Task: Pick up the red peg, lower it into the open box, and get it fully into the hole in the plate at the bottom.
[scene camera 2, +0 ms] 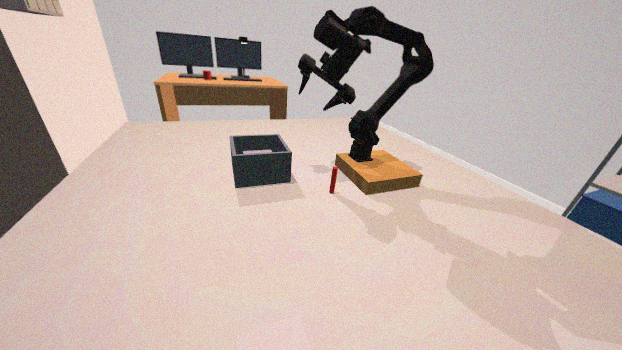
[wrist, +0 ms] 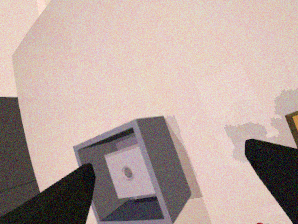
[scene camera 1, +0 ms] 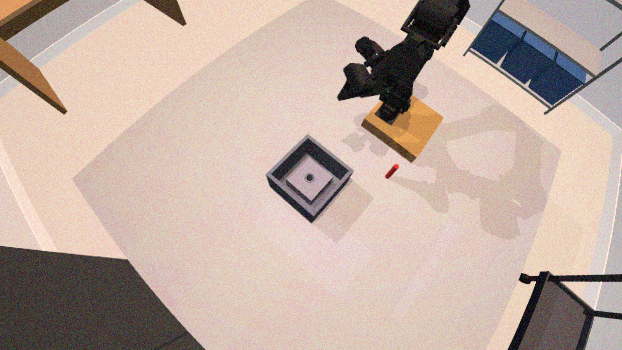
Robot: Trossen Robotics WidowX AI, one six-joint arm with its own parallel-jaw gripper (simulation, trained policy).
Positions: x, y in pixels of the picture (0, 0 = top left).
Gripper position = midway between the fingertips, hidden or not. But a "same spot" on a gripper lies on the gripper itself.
Labels:
My gripper shows in scene camera 2, in the wrist view (170, 159) and in scene camera 1. One and the same spot on my gripper: (scene camera 2: 338, 98) is (scene camera 1: 386, 92).

